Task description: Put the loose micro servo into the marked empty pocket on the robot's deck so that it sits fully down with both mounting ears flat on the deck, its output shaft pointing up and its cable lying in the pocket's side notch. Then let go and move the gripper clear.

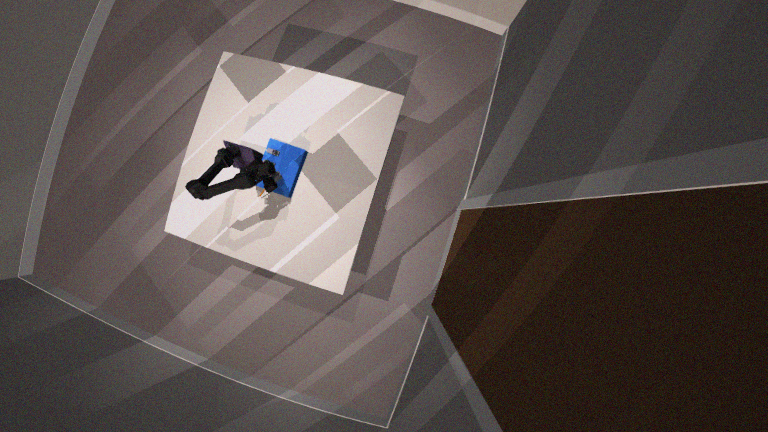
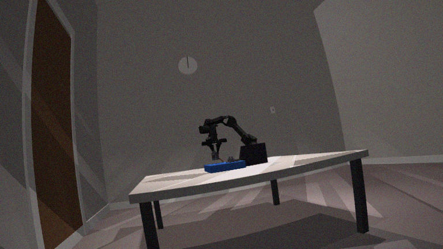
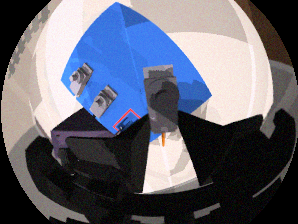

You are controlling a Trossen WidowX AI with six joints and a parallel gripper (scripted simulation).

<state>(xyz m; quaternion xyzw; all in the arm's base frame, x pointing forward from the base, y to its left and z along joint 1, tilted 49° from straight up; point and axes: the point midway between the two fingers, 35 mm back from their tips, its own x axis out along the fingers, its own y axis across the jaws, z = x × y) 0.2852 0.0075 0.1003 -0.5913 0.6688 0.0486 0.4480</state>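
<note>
Right now the blue deck is 1 cm ahead of my gripper tip, 8 cm to the left of it and 10 cm below it.
</note>
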